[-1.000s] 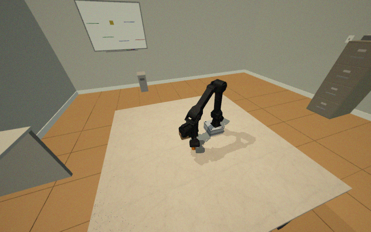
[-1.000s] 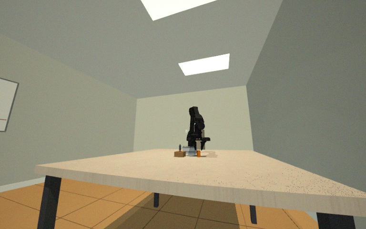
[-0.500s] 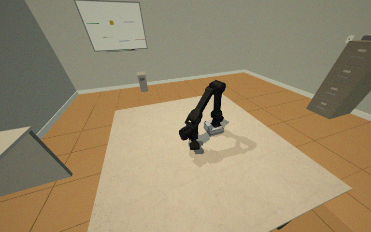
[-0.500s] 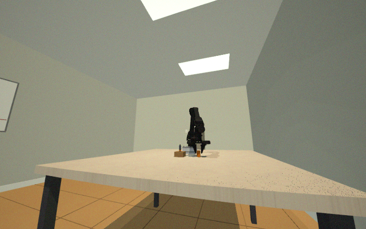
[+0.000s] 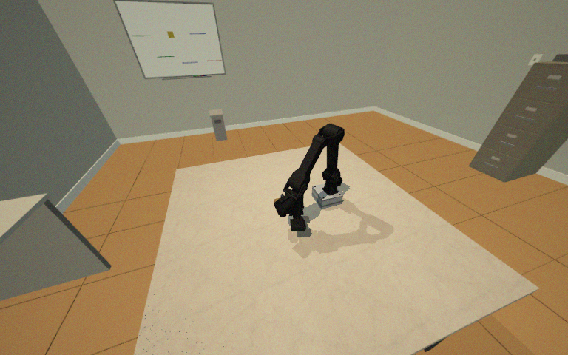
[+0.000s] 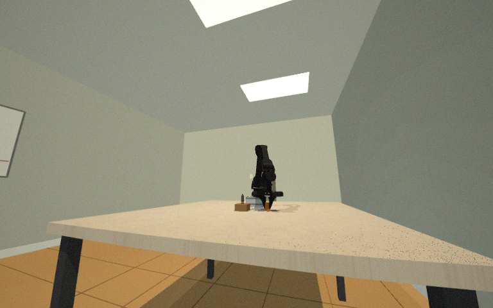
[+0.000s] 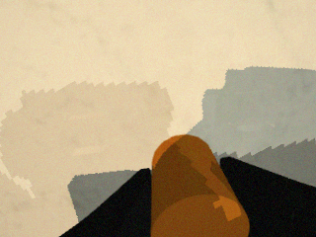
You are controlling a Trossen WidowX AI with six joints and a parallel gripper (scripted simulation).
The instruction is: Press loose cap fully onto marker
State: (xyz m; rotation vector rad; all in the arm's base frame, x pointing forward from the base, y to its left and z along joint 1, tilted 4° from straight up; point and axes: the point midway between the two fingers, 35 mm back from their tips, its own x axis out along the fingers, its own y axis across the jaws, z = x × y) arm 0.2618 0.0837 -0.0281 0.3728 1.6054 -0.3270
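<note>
The brown holder block is 1 cm behind my gripper tip, 15 cm to the right of it and 1 cm above it. Also, from my gripper tip: orange cap 1 cm above.
</note>
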